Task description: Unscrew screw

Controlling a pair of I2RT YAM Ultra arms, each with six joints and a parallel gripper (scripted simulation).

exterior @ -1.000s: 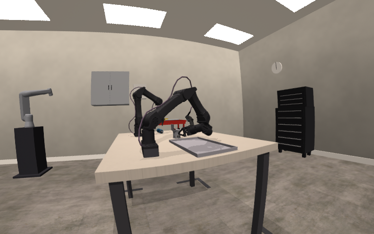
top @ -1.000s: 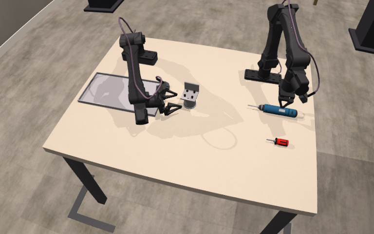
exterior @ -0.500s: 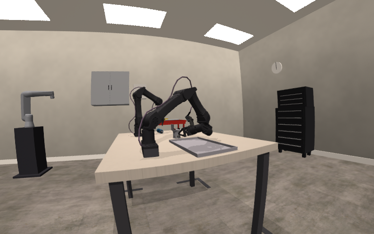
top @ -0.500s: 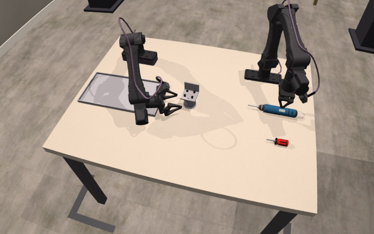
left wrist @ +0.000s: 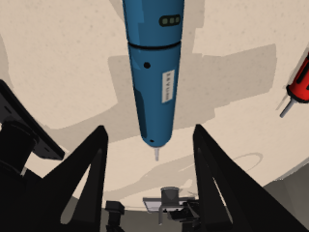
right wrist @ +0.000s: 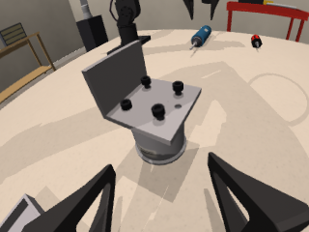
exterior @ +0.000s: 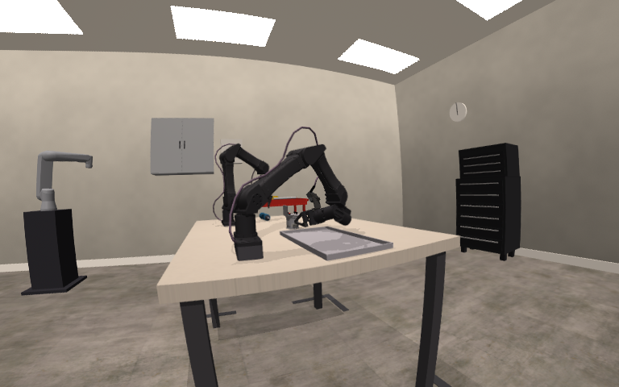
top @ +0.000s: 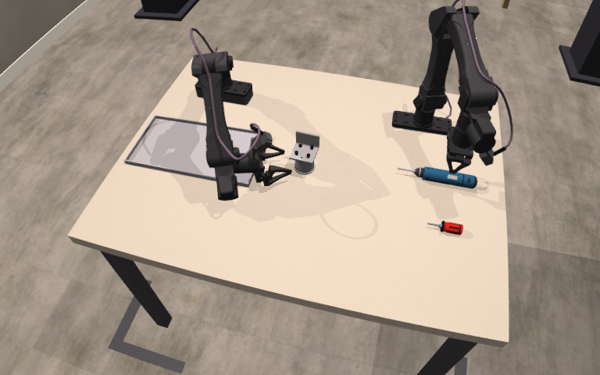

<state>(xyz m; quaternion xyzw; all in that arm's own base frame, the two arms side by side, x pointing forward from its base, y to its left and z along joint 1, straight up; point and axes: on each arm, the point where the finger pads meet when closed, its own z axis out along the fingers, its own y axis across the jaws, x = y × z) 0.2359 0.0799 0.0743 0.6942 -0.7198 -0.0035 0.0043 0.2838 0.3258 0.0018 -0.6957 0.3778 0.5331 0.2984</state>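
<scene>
Right now my right hand is 50 mm to the right of the grey L-shaped bracket, 30 mm below it and 30 mm past it. Round my right hand: shallow grey tray (300 mm to the right, 30 mm below, 20 mm behind); small red-handled screwdriver (480 mm to the left, 110 mm ahead, 20 mm below).
</scene>
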